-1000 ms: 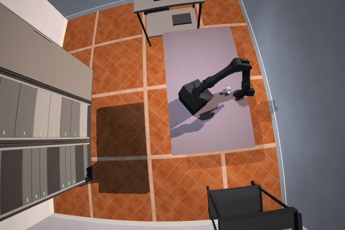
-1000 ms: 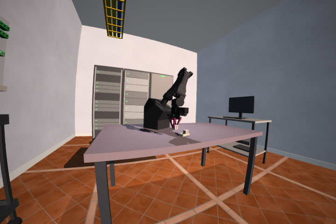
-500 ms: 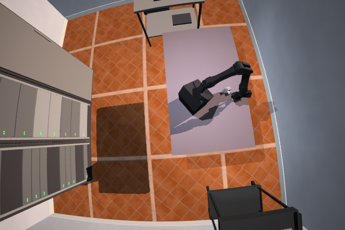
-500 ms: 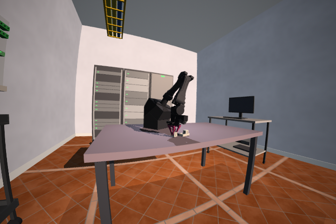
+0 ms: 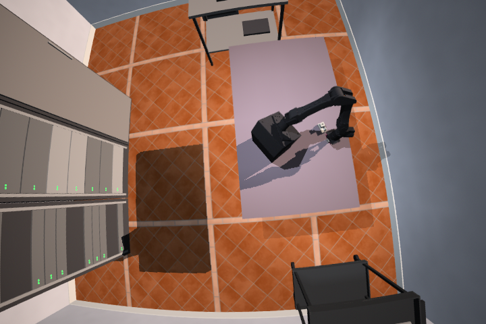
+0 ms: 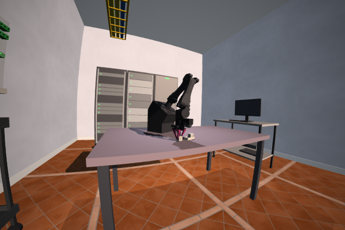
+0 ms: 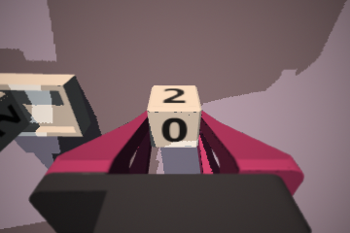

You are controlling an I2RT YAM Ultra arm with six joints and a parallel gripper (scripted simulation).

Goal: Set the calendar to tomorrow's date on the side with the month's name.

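My gripper is now right at the cream digit cube. Round my hand: cream tray 110 mm to the left, 30 mm behind, 10 mm below.
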